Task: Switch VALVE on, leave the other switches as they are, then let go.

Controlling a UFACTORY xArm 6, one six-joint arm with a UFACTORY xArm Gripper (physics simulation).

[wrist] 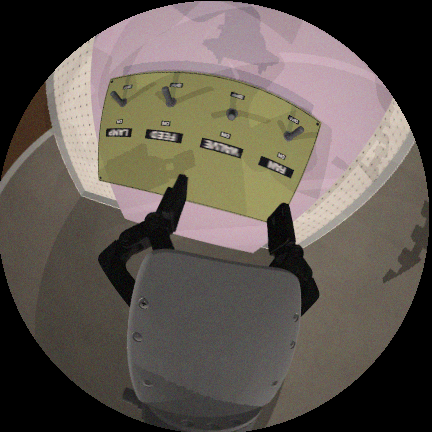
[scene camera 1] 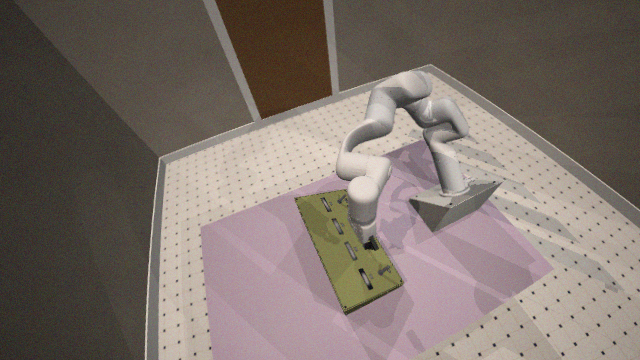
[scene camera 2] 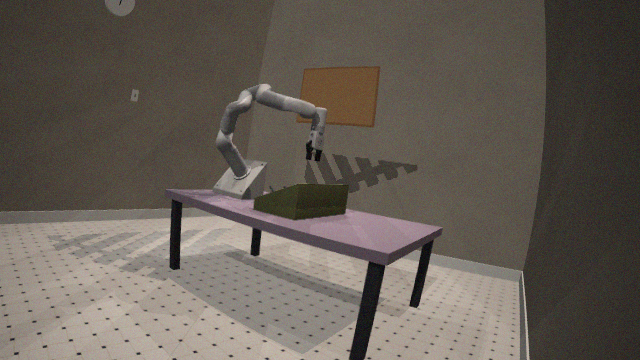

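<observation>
My gripper in sight. Olive switch panel visible too.
</observation>
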